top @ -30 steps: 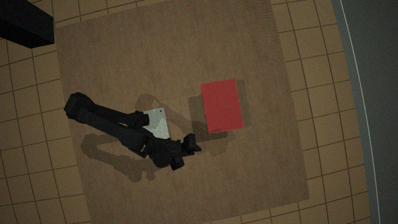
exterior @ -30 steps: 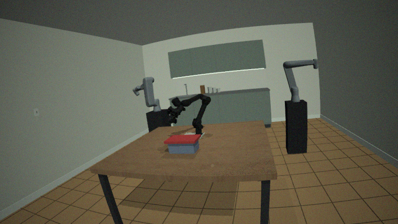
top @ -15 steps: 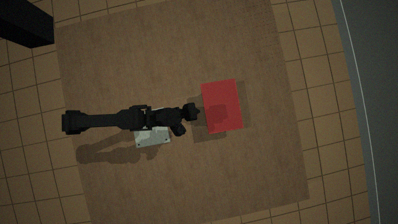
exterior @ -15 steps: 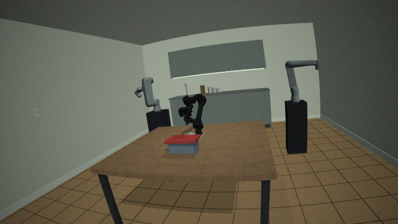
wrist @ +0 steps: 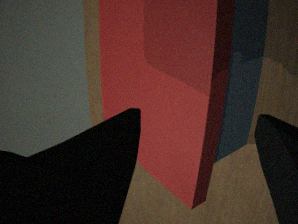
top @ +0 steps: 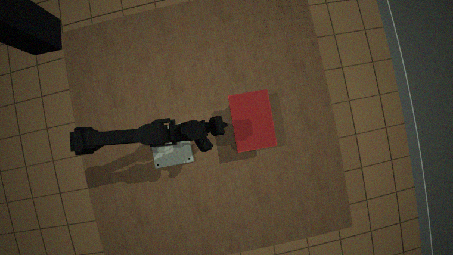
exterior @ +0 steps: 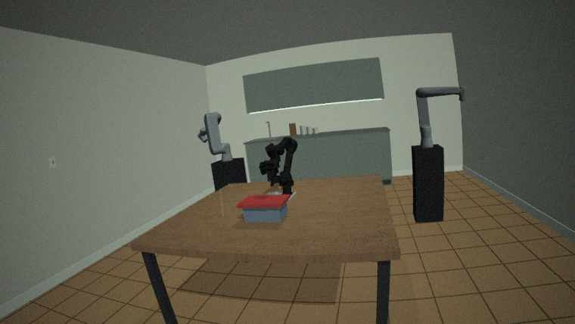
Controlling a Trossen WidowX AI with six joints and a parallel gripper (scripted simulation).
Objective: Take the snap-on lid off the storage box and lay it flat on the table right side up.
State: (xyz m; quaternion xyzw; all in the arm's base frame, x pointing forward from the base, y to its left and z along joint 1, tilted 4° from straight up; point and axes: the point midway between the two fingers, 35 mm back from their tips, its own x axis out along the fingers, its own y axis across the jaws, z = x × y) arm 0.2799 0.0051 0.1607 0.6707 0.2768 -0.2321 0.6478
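The red lid lies 130 mm ahead of my gripper tip and 60 mm below it. Round my gripper tip: storage box: 130 mm ahead, 110 mm below.
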